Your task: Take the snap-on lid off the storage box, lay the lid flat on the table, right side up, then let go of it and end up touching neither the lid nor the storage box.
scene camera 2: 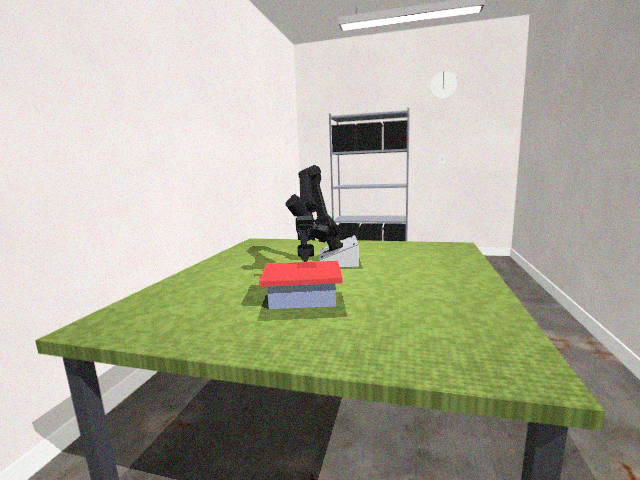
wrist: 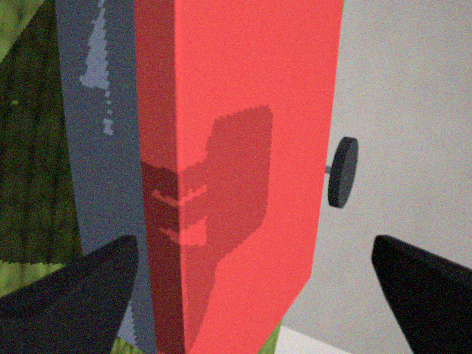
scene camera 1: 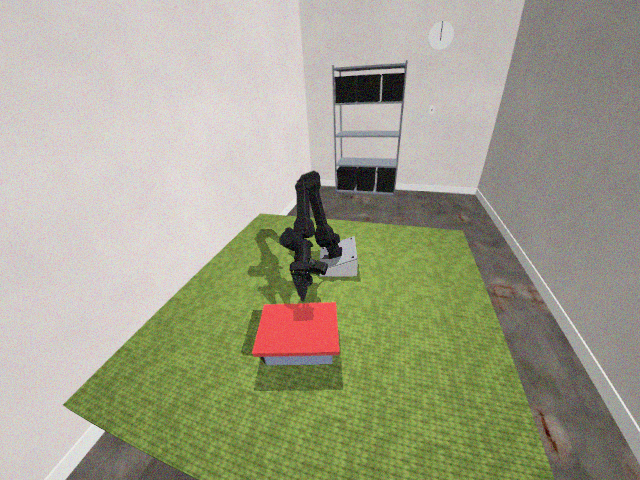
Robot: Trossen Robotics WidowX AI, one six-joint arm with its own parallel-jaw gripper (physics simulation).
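The red lid lies on top of the blue-grey storage box and overhangs its walls. The box stands on the green table. My gripper is open and empty. It is at the far edge of the lid, on the arm's side. In the wrist view the lid's rim and part of its top show between the widely spaced fingers, with the gripper's shadow on them. Whether a finger touches the lid or box cannot be told.
The arm's grey wedge-shaped base stands behind the box, a little to the right. A shelf unit stands against the far wall. In the wrist view a dark round disc shows beyond the lid, before a grey background.
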